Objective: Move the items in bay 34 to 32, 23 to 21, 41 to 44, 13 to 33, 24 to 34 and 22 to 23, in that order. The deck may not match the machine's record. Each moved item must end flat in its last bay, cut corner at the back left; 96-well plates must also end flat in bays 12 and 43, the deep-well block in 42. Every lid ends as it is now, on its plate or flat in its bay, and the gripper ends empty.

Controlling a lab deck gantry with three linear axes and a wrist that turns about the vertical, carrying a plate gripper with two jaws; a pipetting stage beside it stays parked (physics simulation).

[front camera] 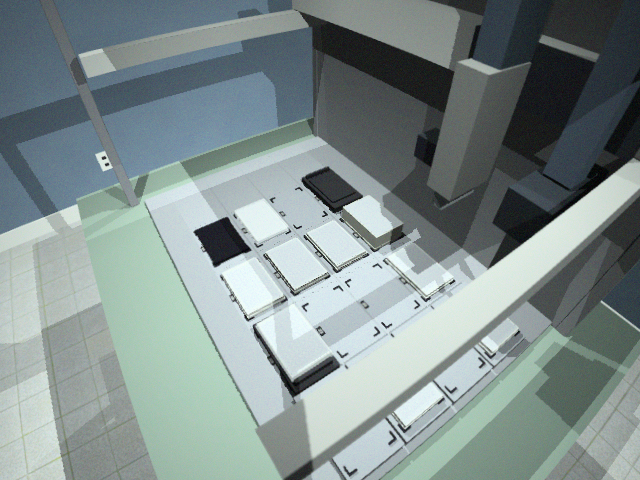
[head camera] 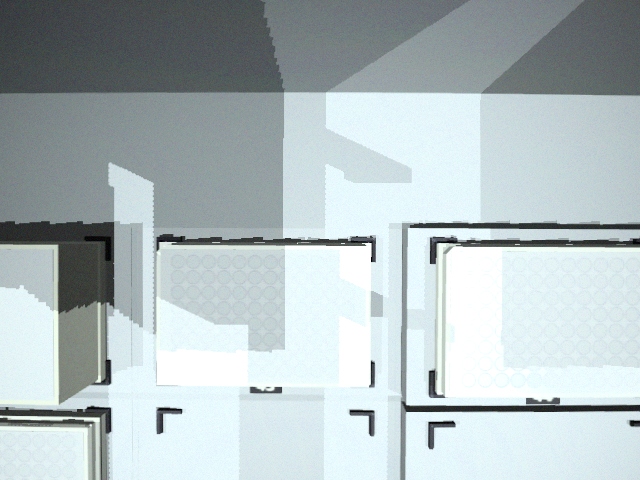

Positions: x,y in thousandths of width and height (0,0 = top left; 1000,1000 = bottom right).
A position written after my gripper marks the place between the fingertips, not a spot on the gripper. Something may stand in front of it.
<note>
I see my gripper (front camera: 793,570) and a flat black item (front camera: 346,501).
The head camera view misses the flat black item: it is out of frame.
</note>
